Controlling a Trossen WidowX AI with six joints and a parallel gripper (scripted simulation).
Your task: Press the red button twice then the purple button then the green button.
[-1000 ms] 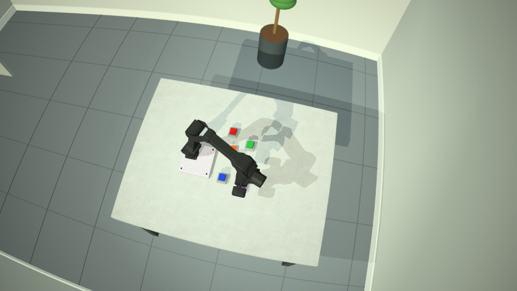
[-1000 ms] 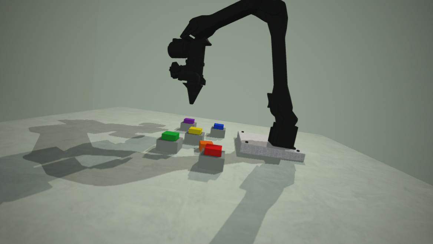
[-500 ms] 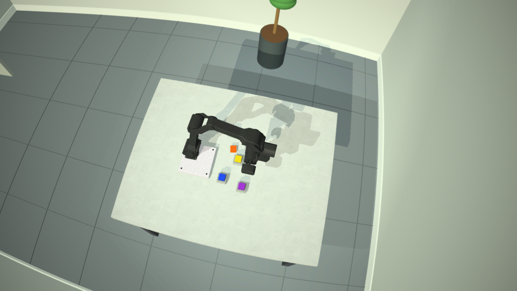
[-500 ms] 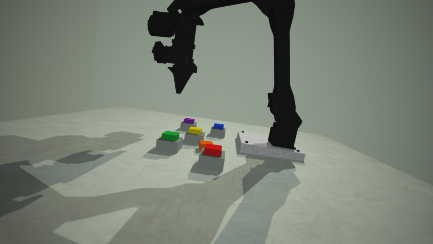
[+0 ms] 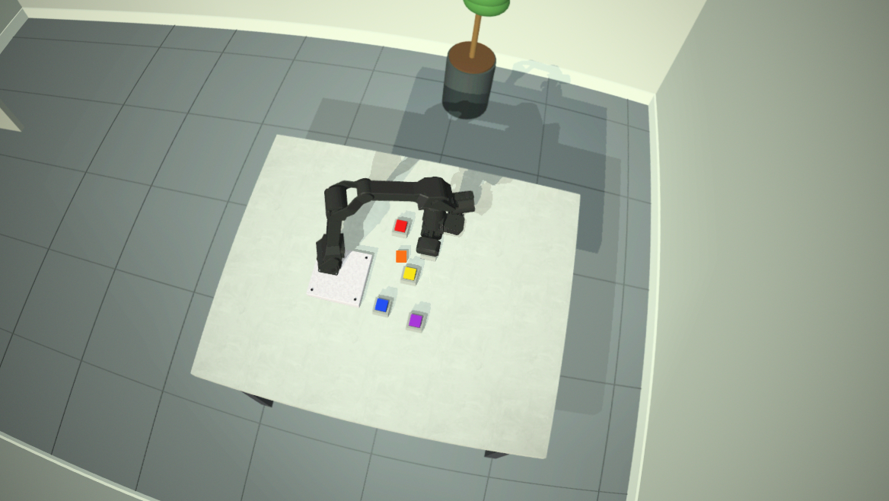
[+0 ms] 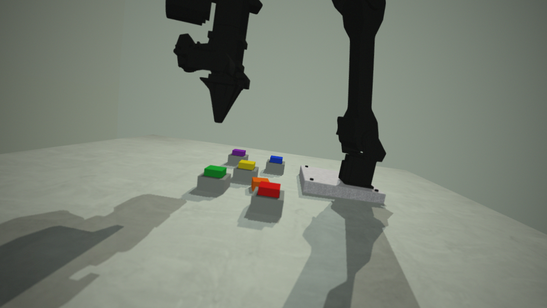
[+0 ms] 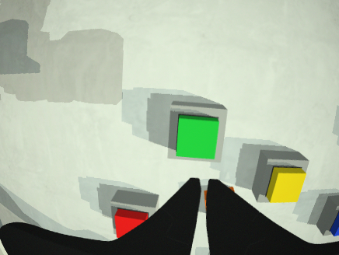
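The green button is 9 cm below my gripper tip. Round my gripper tip: orange block: 11 cm below, 9 cm behind, 3 cm to the right; red button: 11 cm behind, 9 cm below, 6 cm to the left; yellow button: 9 cm to the right, 9 cm below, 5 cm behind.
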